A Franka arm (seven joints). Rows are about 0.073 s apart.
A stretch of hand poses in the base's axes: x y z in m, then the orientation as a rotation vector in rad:
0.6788, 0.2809, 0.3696, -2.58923, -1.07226, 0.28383
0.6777, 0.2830, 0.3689, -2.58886, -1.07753, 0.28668
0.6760, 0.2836, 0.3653, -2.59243, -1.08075, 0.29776
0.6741, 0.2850, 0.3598, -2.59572, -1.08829, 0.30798
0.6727, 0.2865, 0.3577, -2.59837, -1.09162, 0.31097
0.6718, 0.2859, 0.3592, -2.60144, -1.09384, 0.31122
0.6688, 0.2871, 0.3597, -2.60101, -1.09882, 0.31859
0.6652, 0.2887, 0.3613, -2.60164, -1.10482, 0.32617
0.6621, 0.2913, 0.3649, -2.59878, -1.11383, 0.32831
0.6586, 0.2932, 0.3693, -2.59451, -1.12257, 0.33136
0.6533, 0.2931, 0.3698, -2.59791, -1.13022, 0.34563
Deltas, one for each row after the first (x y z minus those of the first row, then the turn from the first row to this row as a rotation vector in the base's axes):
-0.0011, 0.0021, -0.0007, -0.00194, 0.00058, 0.00394
-0.0028, 0.0027, -0.0043, -0.00964, 0.00508, 0.00680
-0.0047, 0.0041, -0.0098, -0.01787, 0.00809, 0.01248
-0.0061, 0.0056, -0.0119, -0.02201, 0.00805, 0.01458
-0.0070, 0.0050, -0.0104, -0.02528, 0.00648, 0.01552
-0.0100, 0.0062, -0.0099, -0.02872, 0.00980, 0.01981
-0.0136, 0.0078, -0.0083, -0.03342, 0.01257, 0.02460
-0.0167, 0.0104, -0.0047, -0.03397, 0.01271, 0.03136
-0.0202, 0.0123, -0.0003, -0.03359, 0.01398, 0.03832
-0.0255, 0.0122, 0.0002, -0.04353, 0.01917, 0.04448

